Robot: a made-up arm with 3 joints.
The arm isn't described. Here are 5 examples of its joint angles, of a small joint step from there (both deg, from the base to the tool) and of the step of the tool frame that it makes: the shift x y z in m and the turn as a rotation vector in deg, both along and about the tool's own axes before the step.
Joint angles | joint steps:
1: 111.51 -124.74 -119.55 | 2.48 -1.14 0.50
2: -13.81 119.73 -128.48 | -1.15 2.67 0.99
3: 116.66 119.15 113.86 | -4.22 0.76 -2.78
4: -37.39 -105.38 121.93 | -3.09 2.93 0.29
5: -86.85 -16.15 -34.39 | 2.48 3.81 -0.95
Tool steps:
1: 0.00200 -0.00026 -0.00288 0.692 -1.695 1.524
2: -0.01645 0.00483 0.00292 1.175 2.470 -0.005
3: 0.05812 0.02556 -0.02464 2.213 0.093 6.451
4: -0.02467 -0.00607 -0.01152 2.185 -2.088 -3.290
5: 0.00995 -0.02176 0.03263 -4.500 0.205 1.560
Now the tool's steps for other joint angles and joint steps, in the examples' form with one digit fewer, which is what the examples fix.
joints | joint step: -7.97 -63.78 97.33 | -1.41 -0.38 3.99
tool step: -0.0443 0.0011 0.0075 -0.67 0.27 -5.26
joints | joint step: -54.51 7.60 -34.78 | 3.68 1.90 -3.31
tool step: 0.0257 -0.0123 0.0087 -3.69 -1.80 2.76
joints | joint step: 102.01 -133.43 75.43 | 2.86 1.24 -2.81
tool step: 0.0513 -0.0083 0.0319 -2.21 -0.66 4.91
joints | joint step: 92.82 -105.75 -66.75 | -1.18 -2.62 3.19
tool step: -0.0149 0.0168 -0.0220 0.79 -2.52 -4.32
